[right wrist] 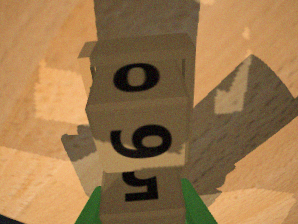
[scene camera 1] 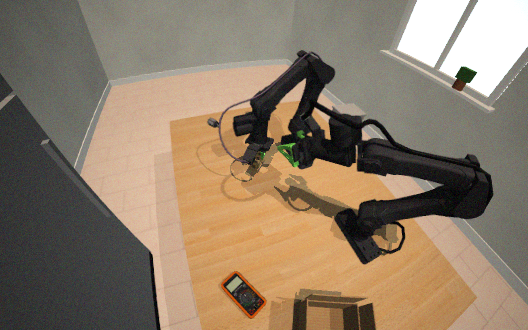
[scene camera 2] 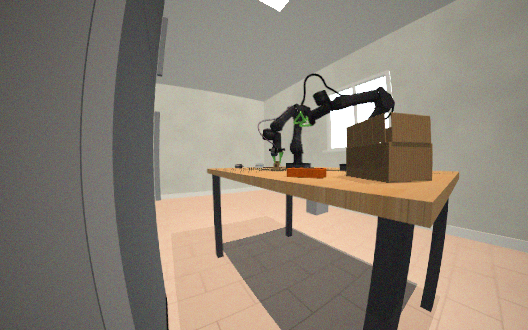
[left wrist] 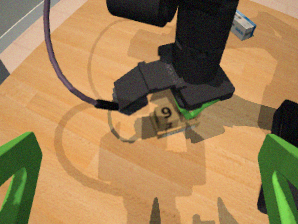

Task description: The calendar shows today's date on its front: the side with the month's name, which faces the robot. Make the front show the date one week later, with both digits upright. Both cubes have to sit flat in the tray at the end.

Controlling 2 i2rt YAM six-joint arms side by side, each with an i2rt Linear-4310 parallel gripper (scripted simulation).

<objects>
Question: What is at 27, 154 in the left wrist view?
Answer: My left gripper.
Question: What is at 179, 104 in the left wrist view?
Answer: My right gripper.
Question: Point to a calendar tray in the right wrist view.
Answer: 134, 49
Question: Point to a wooden cube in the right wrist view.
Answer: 139, 113
</objects>
